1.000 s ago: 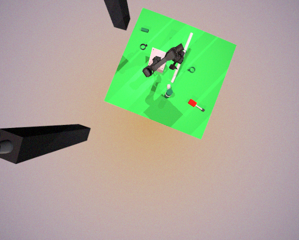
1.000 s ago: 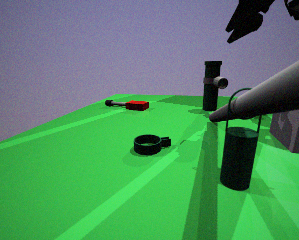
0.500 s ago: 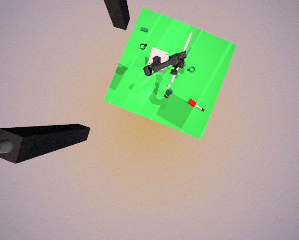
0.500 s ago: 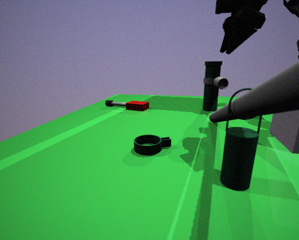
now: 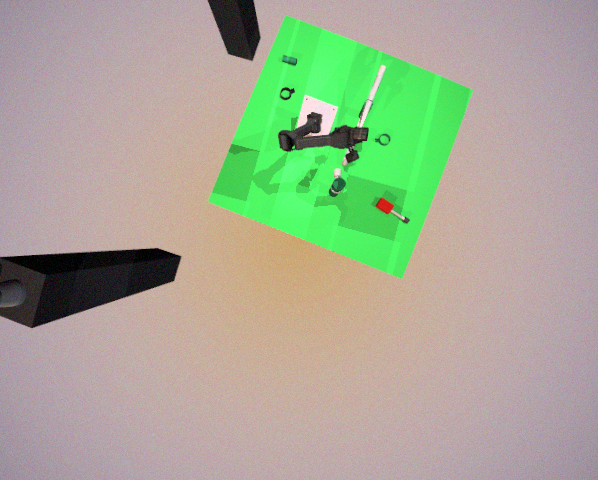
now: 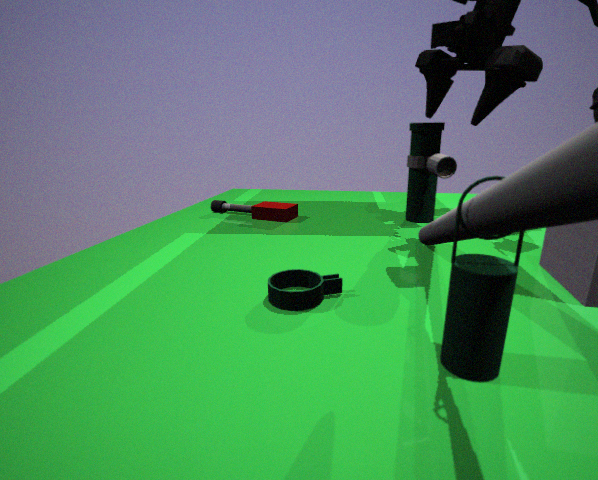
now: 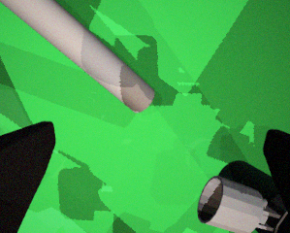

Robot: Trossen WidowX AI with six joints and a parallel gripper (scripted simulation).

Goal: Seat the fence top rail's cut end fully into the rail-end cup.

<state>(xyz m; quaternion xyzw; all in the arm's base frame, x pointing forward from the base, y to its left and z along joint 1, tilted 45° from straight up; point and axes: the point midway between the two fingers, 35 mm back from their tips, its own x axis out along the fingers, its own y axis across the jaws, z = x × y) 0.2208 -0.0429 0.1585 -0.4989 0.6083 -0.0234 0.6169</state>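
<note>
My gripper tip is 120 mm to the left of the rail-end cup, 80 mm above it and 10 mm past it. From my gripper tip the other things lie so: cylinder: 520 mm to the left, 510 mm behind, 190 mm below; then red-headed hammer: 410 mm ahead, 190 mm to the right, 190 mm below; then line post: 330 mm to the left, 100 mm below, 30 mm ahead.
</note>
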